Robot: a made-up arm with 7 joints.
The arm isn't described. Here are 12 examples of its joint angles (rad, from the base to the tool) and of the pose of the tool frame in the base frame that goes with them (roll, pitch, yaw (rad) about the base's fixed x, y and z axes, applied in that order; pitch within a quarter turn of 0, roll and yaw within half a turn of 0; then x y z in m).
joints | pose
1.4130 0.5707 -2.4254 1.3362 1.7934 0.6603 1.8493 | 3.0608 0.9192 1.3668 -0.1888 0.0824 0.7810
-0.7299 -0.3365 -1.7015 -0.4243 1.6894 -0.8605 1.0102 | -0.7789 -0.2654 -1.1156 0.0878 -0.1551 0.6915
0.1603 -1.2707 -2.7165 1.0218 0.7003 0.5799 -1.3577 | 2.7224 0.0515 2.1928 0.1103 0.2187 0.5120
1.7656 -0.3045 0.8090 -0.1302 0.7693 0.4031 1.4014 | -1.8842 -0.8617 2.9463 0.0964 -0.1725 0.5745
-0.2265 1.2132 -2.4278 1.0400 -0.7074 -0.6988 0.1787 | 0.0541 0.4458 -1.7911 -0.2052 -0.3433 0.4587
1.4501 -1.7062 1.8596 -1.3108 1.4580 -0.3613 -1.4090 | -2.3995 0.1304 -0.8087 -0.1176 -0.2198 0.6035
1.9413 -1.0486 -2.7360 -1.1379 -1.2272 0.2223 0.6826 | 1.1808 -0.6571 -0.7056 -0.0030 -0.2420 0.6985
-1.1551 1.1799 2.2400 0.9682 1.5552 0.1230 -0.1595 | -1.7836 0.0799 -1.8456 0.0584 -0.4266 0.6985
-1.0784 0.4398 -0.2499 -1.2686 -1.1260 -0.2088 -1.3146 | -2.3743 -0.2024 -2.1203 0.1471 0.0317 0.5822
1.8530 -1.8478 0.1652 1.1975 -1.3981 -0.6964 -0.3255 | -2.8287 -0.4611 -1.2299 0.2966 -0.5133 0.5683
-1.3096 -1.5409 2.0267 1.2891 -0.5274 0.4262 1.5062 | 0.1273 -0.6612 -3.0799 -0.2356 0.0811 0.2977
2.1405 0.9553 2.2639 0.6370 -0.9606 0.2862 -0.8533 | -1.0769 -0.0907 -1.4791 0.0916 -0.3415 0.3901
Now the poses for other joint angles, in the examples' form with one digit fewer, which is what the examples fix.
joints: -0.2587 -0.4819 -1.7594 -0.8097 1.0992 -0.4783 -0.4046
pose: -0.672 -0.299 -2.492 0.088 -0.199 0.556
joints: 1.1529 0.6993 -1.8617 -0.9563 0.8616 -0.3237 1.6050
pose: 1.090 1.034 2.615 -0.009 -0.044 0.340
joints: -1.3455 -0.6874 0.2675 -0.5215 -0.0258 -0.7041 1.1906
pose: 2.494 -0.401 0.798 0.059 -0.018 0.704
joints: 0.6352 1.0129 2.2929 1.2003 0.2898 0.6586 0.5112
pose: 1.838 -0.620 -2.218 0.086 -0.460 0.558
